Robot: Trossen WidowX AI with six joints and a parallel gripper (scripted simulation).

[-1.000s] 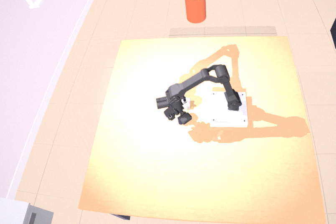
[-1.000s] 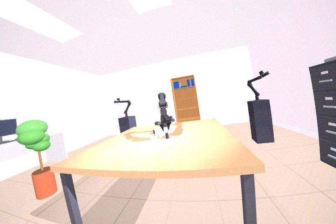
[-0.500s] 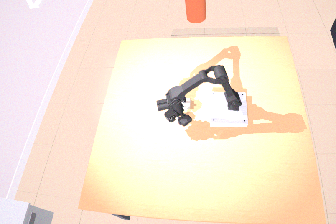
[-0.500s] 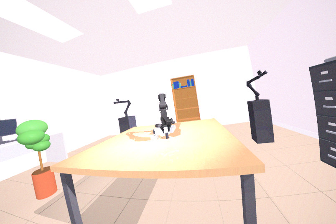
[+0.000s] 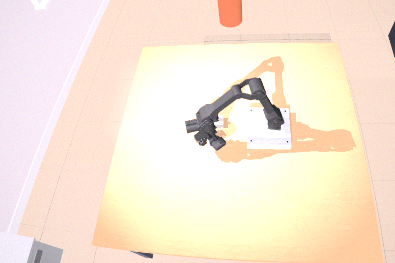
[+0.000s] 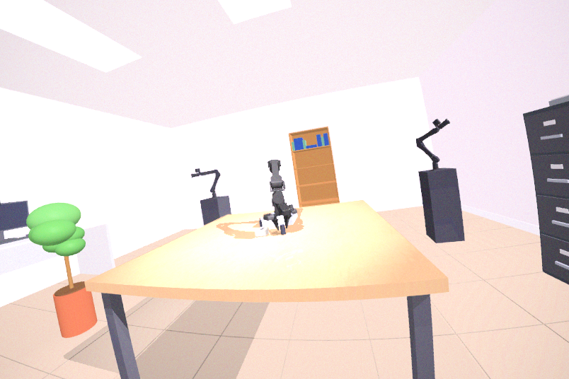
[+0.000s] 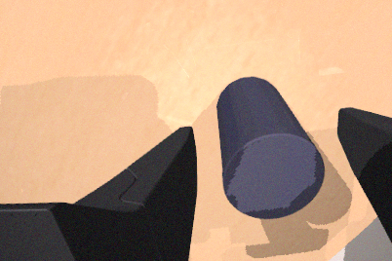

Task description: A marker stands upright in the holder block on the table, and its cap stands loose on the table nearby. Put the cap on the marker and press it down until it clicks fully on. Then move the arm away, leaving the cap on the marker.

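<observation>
My gripper tip is right at the marker cap.
</observation>
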